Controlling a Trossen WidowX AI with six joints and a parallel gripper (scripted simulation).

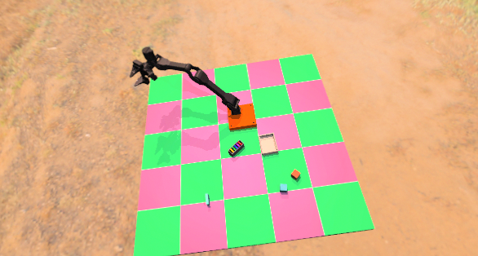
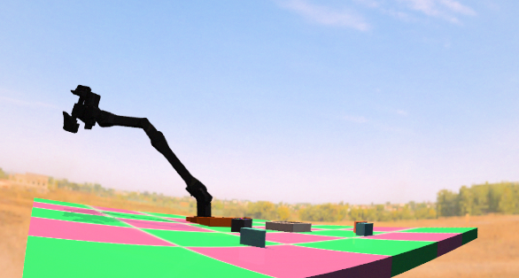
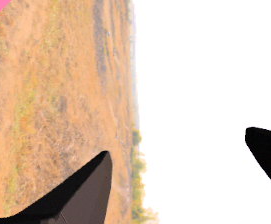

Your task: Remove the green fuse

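Right now the green fuse is 33 cm ahead of my gripper tip, 57 cm to the left of it and 35 cm below it. The rest, counted from my gripper tip: beige tray: 30 cm ahead, 79 cm to the left, 37 cm below; yellow fuse: 34 cm ahead, 56 cm to the left, 35 cm below; thin teal bar: 63 cm ahead, 41 cm to the left, 36 cm below.
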